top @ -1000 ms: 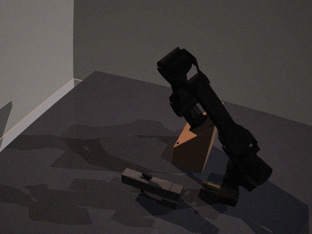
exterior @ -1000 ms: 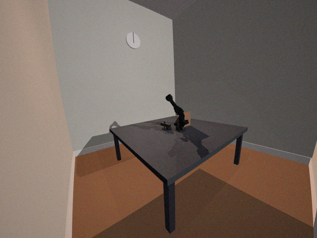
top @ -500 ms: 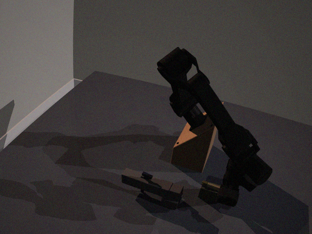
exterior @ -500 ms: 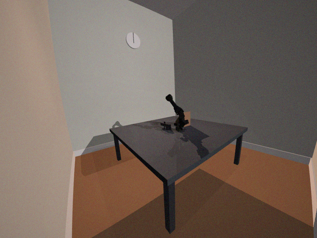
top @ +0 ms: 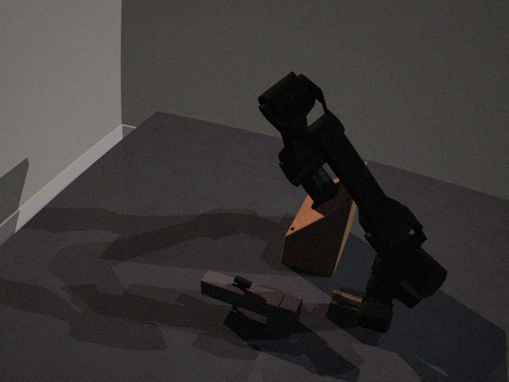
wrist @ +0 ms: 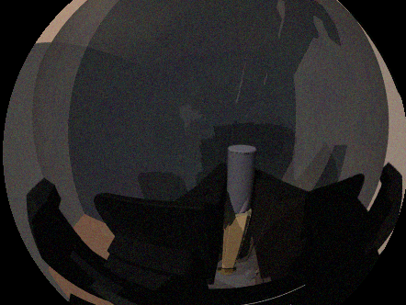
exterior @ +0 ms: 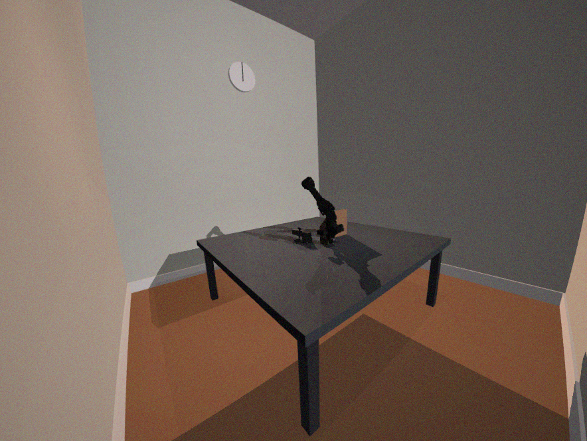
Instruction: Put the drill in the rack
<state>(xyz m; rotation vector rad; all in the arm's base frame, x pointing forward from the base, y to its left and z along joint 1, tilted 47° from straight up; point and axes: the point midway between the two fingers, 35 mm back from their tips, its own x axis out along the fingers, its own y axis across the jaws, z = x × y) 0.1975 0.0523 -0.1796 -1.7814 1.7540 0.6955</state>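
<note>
My gripper tip is 4 cm to the left of the drill and 4 cm below it. The rest, counted from my gripper tip: grey block (7 cm ahead, 22 cm to the right, 3 cm above); small dark key (7 cm ahead, 25 cm to the right, 4 cm above).
</note>
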